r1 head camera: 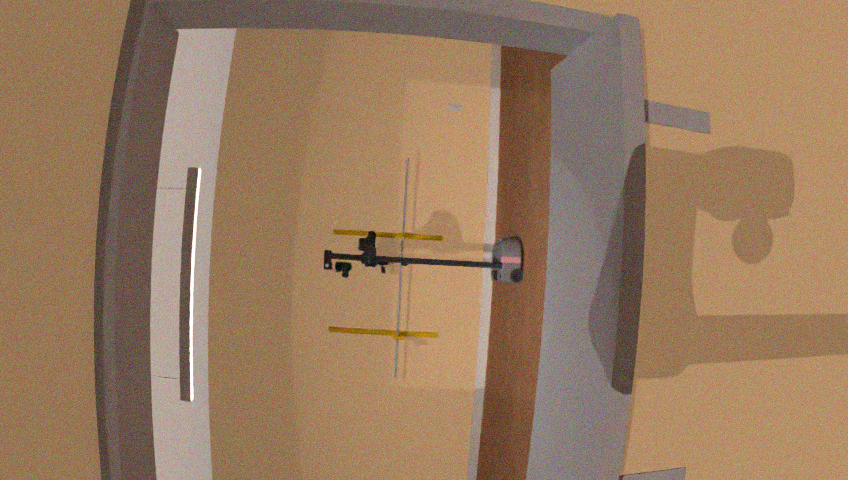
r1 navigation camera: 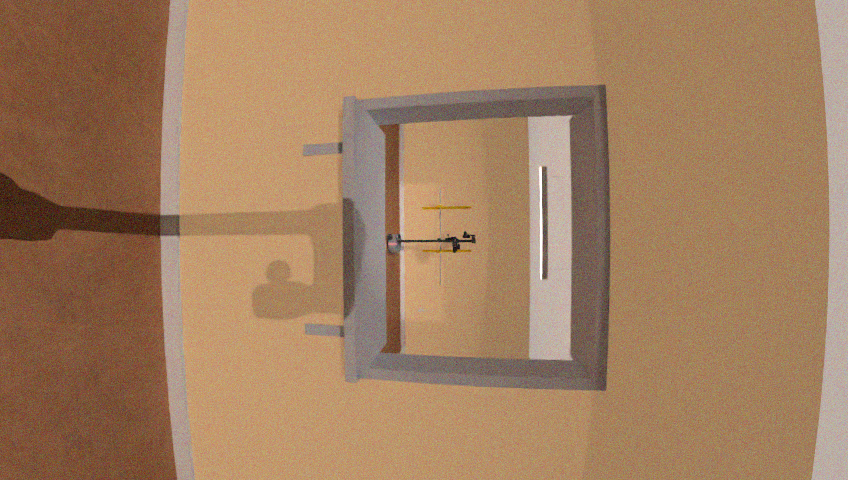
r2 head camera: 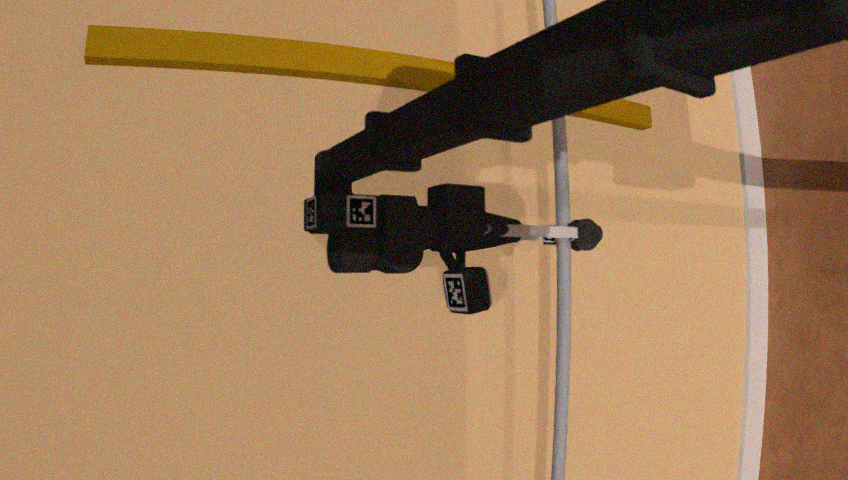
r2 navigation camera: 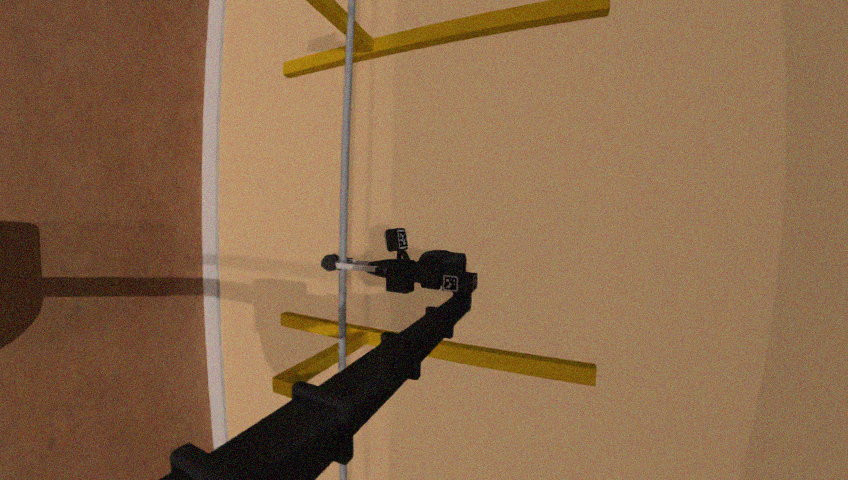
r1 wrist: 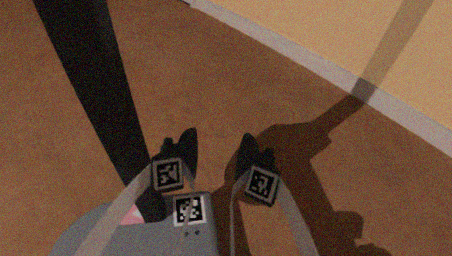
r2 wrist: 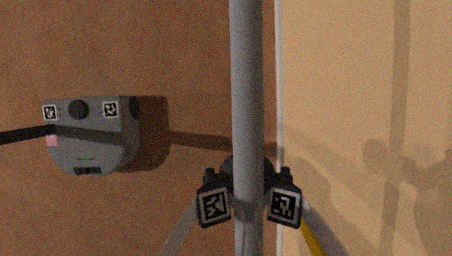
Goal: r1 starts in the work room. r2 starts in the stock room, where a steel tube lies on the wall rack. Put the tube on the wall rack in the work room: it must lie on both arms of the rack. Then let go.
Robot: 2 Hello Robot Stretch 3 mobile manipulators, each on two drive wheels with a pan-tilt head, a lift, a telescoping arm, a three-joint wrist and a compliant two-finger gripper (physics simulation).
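The steel tube spans both yellow arms of the stock room rack. It looks straight, parallel to the wall; whether it touches the arms is unclear. The r2 gripper is shut on the tube between the two arms, nearer one of them; the tube partly hides its fingertips in the r2 wrist view. The r1 gripper is open, with nothing between its fingers, above r1's base. The work room rack does not show.
A grey-framed wall opening separates r1 from the stock room; two brackets stick out below it. r2's base stands on the brown floor. A lamp bar is on the ceiling.
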